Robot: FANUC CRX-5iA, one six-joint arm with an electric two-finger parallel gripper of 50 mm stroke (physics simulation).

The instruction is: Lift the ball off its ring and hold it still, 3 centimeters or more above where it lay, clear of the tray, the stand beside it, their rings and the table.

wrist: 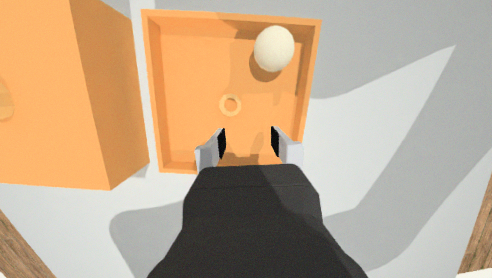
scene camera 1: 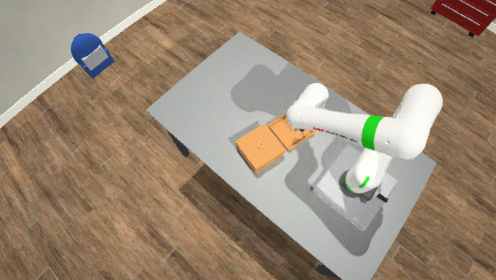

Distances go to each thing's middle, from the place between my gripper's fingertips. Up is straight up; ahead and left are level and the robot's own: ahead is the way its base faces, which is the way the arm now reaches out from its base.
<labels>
My gripper is now 40 mm short of the orange tray (scene camera 1: 285, 133), 10 mm to the right of it and 40 mm above it. The rest, counted from my hand: orange stand (scene camera 1: 260, 147) (110 mm ahead, 220 mm to the left, 10 mm below); then cream ball (wrist: 274, 48) (80 mm ahead, 50 mm to the right, 30 mm below).
</labels>
